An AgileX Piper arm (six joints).
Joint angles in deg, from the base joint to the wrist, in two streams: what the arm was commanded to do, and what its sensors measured. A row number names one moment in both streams.
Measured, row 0: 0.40 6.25 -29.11 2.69 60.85 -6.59
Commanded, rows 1 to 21: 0.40 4.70 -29.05 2.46 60.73 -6.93; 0.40 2.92 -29.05 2.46 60.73 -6.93; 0.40 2.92 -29.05 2.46 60.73 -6.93; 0.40 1.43 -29.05 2.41 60.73 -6.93; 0.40 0.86 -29.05 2.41 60.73 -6.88; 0.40 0.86 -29.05 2.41 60.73 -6.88; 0.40 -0.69 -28.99 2.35 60.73 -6.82; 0.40 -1.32 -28.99 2.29 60.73 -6.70; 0.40 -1.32 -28.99 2.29 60.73 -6.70; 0.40 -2.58 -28.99 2.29 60.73 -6.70; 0.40 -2.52 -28.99 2.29 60.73 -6.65; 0.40 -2.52 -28.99 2.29 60.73 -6.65; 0.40 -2.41 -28.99 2.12 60.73 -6.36; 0.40 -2.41 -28.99 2.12 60.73 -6.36; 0.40 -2.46 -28.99 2.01 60.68 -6.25; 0.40 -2.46 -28.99 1.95 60.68 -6.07; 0.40 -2.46 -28.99 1.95 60.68 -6.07; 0.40 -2.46 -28.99 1.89 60.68 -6.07; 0.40 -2.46 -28.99 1.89 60.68 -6.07; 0.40 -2.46 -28.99 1.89 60.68 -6.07; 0.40 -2.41 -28.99 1.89 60.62 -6.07
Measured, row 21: 0.40 -0.23 -28.93 2.41 60.96 -6.19
